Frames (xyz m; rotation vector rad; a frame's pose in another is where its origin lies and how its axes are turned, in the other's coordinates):
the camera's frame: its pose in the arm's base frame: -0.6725 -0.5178 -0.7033 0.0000 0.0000 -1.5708
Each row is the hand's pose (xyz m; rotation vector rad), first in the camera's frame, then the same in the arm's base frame.
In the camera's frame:
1: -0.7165 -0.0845 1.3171 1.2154 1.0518 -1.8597
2: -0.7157 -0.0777 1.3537 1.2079 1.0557 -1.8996
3: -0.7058 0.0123 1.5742 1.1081 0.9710 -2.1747
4: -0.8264 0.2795 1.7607 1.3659 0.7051 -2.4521
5: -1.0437 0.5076 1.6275 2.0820 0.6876 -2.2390
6: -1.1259 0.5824 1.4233 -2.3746 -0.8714 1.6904
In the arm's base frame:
1: -0.7570 0.1987 0.6138 -1.6585 0.1197 2.0000
2: -0.7502 0.1979 0.6504 -1.6310 0.1097 1.9776
3: -0.6602 0.1880 0.8709 -1.3781 0.0909 1.8998
4: -0.3930 0.3086 1.0574 -1.2105 0.3863 1.6437
5: -0.1649 0.5259 0.9242 -1.5097 0.7601 1.2271
6: -0.0901 0.6081 0.7200 -1.8822 0.8716 0.8925

